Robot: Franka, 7 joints.
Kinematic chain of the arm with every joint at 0, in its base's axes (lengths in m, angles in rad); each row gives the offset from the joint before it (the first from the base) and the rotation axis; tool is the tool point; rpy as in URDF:
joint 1: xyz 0 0 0.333 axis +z
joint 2: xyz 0 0 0 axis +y
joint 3: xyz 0 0 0.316 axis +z
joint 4: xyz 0.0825 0 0 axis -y
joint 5: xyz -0.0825 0 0.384 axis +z
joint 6: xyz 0 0 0 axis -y
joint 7: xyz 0.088 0 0 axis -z
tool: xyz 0 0 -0.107 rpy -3.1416 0 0
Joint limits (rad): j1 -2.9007..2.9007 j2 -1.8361..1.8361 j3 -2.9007..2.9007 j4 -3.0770..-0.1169 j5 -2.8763..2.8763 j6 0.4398..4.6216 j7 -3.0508..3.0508
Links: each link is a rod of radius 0.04 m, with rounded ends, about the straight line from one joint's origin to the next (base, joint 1, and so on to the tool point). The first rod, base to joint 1, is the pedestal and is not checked.
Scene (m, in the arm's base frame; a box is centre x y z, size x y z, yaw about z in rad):
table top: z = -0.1
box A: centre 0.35 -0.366 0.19 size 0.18 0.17 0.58 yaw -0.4
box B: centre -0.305 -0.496 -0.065 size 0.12 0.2 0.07 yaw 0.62
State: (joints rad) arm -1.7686 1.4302 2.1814 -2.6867 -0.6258 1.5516 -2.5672
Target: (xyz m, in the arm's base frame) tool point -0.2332 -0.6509 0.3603
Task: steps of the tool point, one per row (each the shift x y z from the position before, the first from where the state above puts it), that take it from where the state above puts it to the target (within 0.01 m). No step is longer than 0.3 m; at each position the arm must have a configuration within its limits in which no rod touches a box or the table.
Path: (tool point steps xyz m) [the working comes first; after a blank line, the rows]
Joints at the target: -2.8489 1.8361 1.9206 -1.4658 -0.8196 1.7623 -2.5672
Straight joint move there: touches box A.

1: 0.0337 -0.1555 0.0936
2: -0.0659 -0.1787 0.0758
3: -0.1672 -0.1461 0.0426
4: -0.1280 -0.1667 -0.1111
5: -0.1939 -0.0716 -0.1680

